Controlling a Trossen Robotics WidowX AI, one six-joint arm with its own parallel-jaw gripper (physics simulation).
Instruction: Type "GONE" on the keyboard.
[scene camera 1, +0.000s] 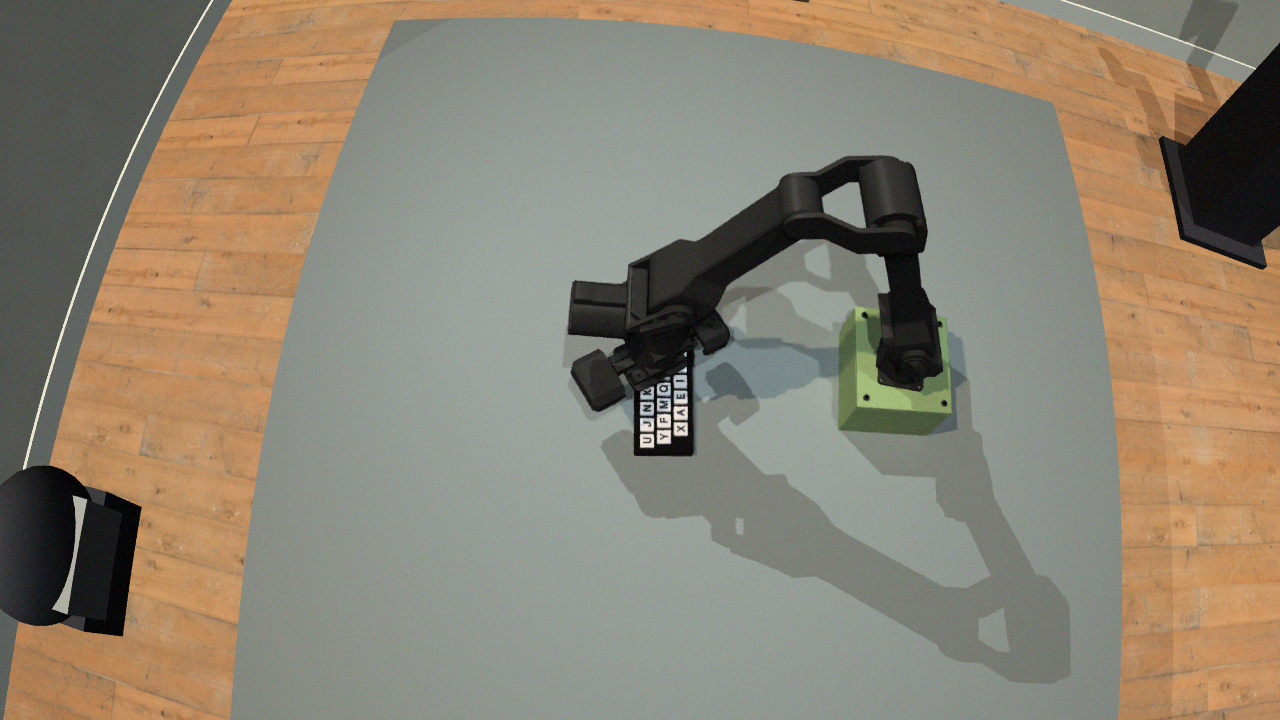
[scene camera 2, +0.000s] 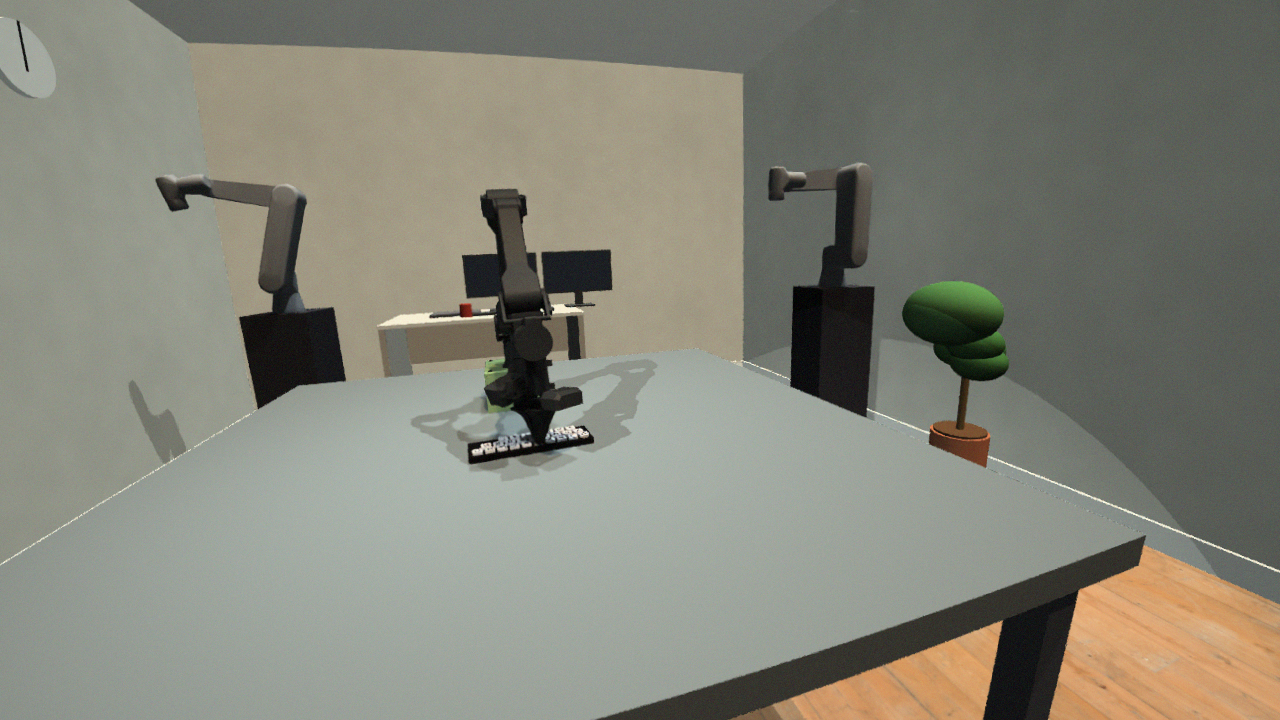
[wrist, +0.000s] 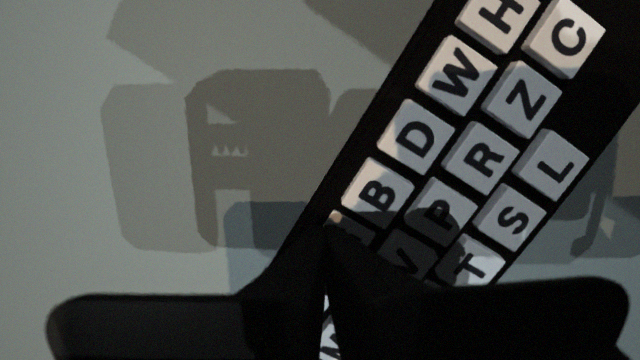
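Where they show: gripper, fingertip midpoint: (scene camera 1: 642, 379) (scene camera 2: 540, 444) (wrist: 323, 237); arm's base, origin of the base link: (scene camera 1: 901, 364).
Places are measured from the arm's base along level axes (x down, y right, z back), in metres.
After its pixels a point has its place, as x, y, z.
A black keyboard (scene camera 1: 664, 450) @(0.084, -0.137, -0.276) (scene camera 2: 471, 456) @(0.084, 0.062, -0.344) (wrist: 360, 135) @(0.084, -0.018, -0.334) with white letter keys lies on the table. In the wrist view the keys W, H, C, D, Z, R, L, B, P, S, T and V show, and below them part of another key. The U, J, N, K, Y, F, M, Q, X, A, E and I keys show in scene camera 1. My gripper (scene camera 2: 539, 438) @(0.083, -0.051, -0.320) (wrist: 323, 237) @(0.083, -0.051, -0.320) is shut and empty, pointing down with its tips at the keyboard, over a key beside B and V whose letter is hidden. The G and O keys cannot be made out.
A green block (scene camera 1: 886, 416) @(0.027, -0.062, -0.007) (scene camera 2: 493, 376) @(0.012, 0.050, -0.067) stands under the arm's base on the grey table (scene camera 1: 447, 537) @(0.096, -0.305, -0.520) (scene camera 2: 537, 582) @(0.095, -0.054, -0.680). Behind the table in scene camera 2 are two other arms on black pedestals (scene camera 2: 832, 349) (scene camera 2: 295, 353), a desk with monitors (scene camera 2: 577, 271), and a potted plant (scene camera 2: 954, 313) to the right.
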